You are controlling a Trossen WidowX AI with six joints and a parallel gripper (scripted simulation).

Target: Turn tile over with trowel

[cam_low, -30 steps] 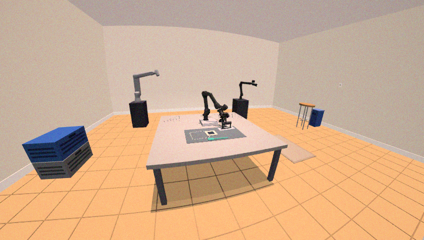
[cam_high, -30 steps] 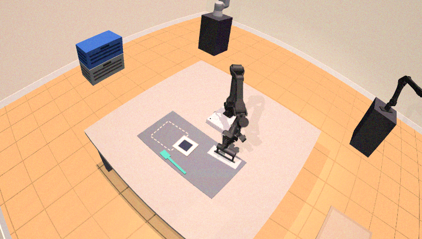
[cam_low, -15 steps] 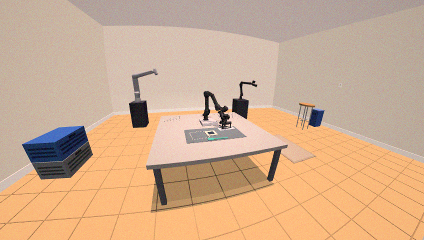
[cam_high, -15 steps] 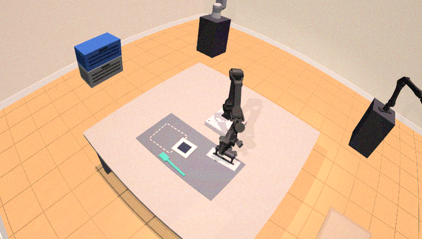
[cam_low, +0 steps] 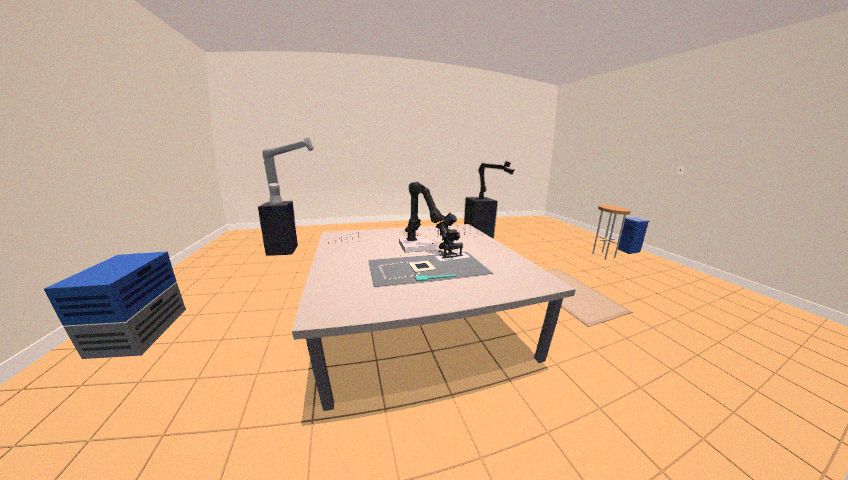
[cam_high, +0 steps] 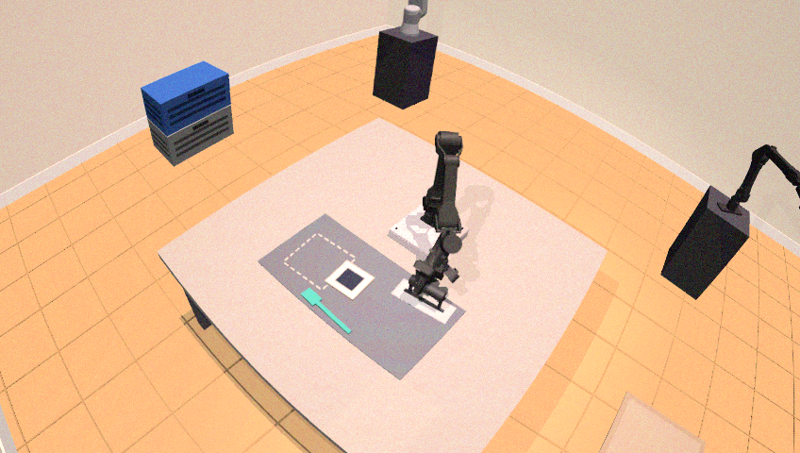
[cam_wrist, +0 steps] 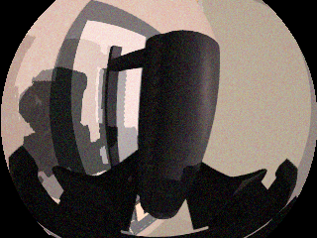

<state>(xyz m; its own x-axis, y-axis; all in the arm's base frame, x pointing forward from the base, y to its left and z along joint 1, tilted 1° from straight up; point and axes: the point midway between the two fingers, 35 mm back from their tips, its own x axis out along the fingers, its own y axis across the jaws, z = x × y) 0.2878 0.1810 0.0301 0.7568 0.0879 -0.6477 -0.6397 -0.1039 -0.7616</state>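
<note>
My gripper tip is 90 mm short of the grey mat, 170 mm to the left of it and 70 mm above it. From my gripper tip the other things lie so: teal trowel: 230 mm ahead, 190 mm to the right, 40 mm below; tile: 80 mm ahead, 210 mm to the right, 40 mm below.
</note>
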